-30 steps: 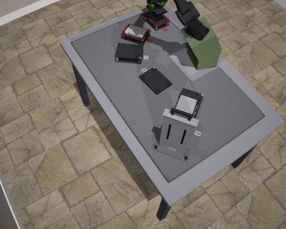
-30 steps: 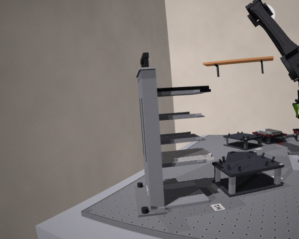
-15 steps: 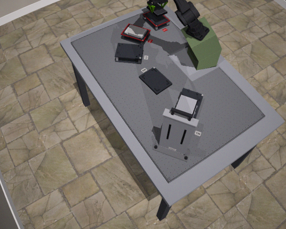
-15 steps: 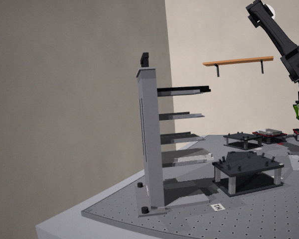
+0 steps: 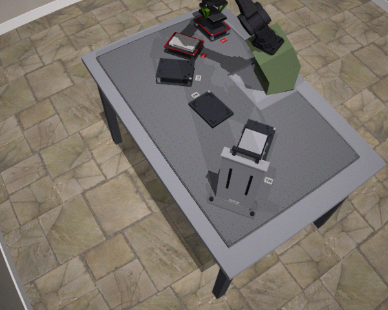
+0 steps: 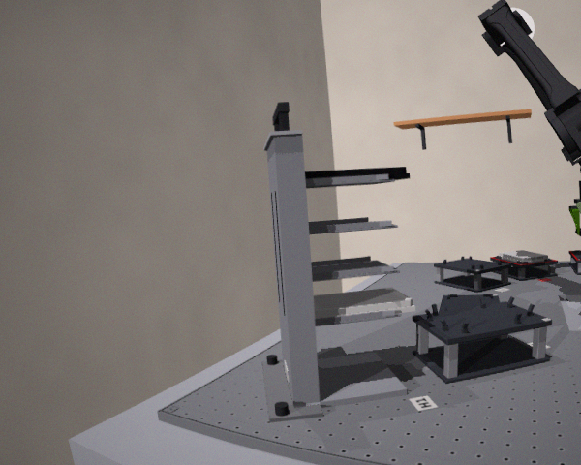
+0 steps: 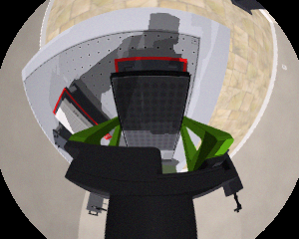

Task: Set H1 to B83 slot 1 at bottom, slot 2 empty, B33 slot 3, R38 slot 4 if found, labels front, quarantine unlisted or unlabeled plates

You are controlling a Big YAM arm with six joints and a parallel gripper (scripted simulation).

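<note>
My gripper is now 7 cm above the red-edged nest. Also, from my hand: deck label N6: 39 cm ahead, 25 cm to the left, 10 cm below; then H1 deck label: 75 cm to the left, 50 cm ahead, 10 cm below; then landing nest L1: 37 cm ahead, 11 cm to the left, 6 cm below.
</note>
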